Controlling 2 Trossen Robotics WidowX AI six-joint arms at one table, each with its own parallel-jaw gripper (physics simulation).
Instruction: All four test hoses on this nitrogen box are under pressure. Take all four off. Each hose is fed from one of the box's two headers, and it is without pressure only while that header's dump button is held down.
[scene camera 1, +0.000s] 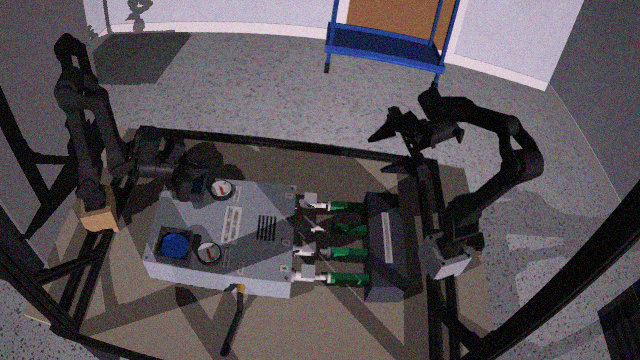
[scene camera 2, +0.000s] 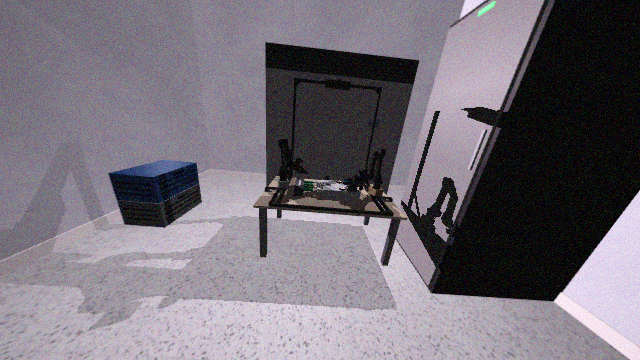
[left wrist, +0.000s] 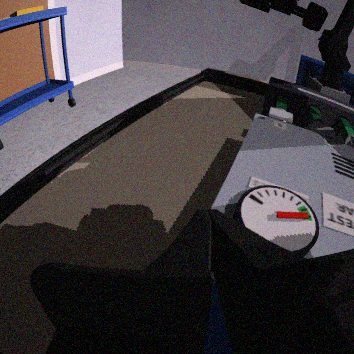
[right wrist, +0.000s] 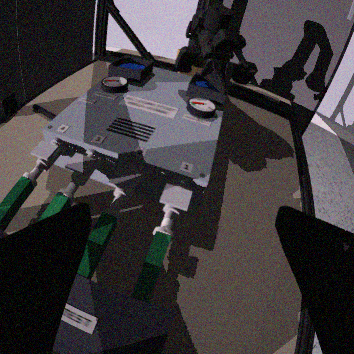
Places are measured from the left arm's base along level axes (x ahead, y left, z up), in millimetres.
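Where they show: left gripper, between the fingertips: (scene camera 1: 208, 169) (scene camera 2: 347, 187) (left wrist: 206, 218) (right wrist: 225, 93); right gripper, between the fingertips: (scene camera 1: 374, 155) (scene camera 2: 306, 172) (left wrist: 290, 18) (right wrist: 186, 216); left arm's base, origin of its link: (scene camera 1: 95, 201) (scene camera 2: 376, 188); right arm's base, origin of its link: (scene camera 1: 449, 246) (scene camera 2: 283, 180) (left wrist: 329, 84).
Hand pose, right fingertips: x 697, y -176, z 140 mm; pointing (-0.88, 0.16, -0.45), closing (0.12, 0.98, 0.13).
Things, the pixels of their top centre, and the offset from my right fingertips. "*": a spot on its surface instead.
- hose, a spot on its surface: (right wrist: 155, 260) (scene camera 1: 345, 203) * 40 mm back, 7 mm left, 160 mm down
- rear blue dump button, centre of its top: (left wrist: 241, 351) (right wrist: 208, 87) (scene camera 1: 189, 184) 408 mm back, 148 mm left, 128 mm down
- rear gauge's, a spot on its surface: (left wrist: 280, 220) * 333 mm back, 116 mm left, 130 mm down
- front dump button, centre of its top: (scene camera 1: 174, 246) (right wrist: 130, 67) 481 mm back, 28 mm right, 128 mm down
- dark block, a spot on its surface: (right wrist: 120, 320) * 28 mm ahead, 34 mm right, 144 mm down
- black handle, a spot on its surface: (scene camera 1: 232, 325) * 401 mm back, 214 mm right, 211 mm down
- second gauge, a spot on its surface: (scene camera 1: 208, 253) (right wrist: 112, 79) * 404 mm back, 65 mm right, 128 mm down
The grey nitrogen box (scene camera 1: 200, 220) (left wrist: 280, 160) (right wrist: 175, 145) has four green hoses on its picture-right side in scene camera 1: hose (scene camera 1: 346, 206) (right wrist: 155, 260), hose (scene camera 1: 350, 228) (right wrist: 97, 245), hose (scene camera 1: 350, 253) (right wrist: 54, 206) and hose (scene camera 1: 347, 278) (right wrist: 16, 200). Their connectors are partly in shadow. My left gripper (left wrist: 206, 218) is shut and empty, at the rear blue dump button (scene camera 1: 198, 185) (left wrist: 217, 325) (right wrist: 202, 84); whether it presses is hidden. The rear gauge's (left wrist: 280, 220) red needle points at its green marks. The front dump button (scene camera 1: 175, 245) (right wrist: 131, 65) is untouched. My right gripper (scene camera 1: 377, 155) (right wrist: 186, 216) is open and empty, away from the hoses.
A dark block (scene camera 1: 395, 220) (right wrist: 120, 320) stands at the hoses' outer ends. A black handle (scene camera 1: 232, 325) with a yellow base sticks out from the box's front. The second gauge (scene camera 1: 208, 253) (right wrist: 114, 83) sits beside the front button. A blue cart (scene camera 1: 385, 57) stands beyond the table.
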